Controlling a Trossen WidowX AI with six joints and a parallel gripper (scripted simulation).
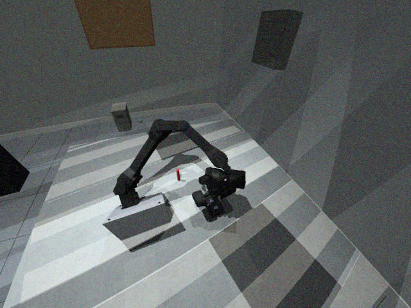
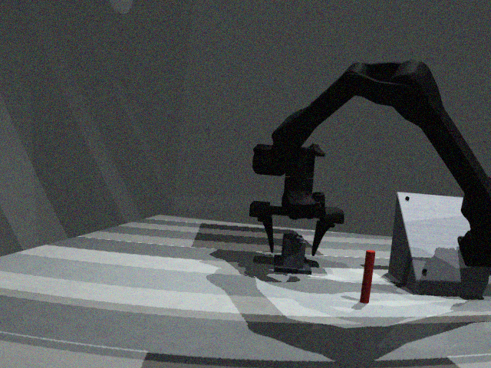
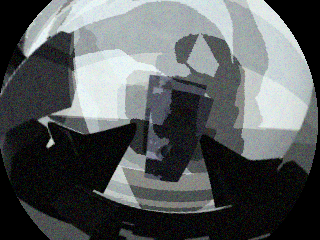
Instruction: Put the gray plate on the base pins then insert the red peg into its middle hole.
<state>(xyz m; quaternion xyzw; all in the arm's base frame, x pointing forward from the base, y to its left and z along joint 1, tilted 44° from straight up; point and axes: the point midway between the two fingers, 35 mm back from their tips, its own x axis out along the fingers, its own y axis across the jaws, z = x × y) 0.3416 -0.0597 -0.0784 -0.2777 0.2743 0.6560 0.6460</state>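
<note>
The gray plate lies 20 mm above my gripper tip. Round my gripper tip: red peg 200 mm to the left, 100 mm behind, 20 mm above; then base 20 mm below.
</note>
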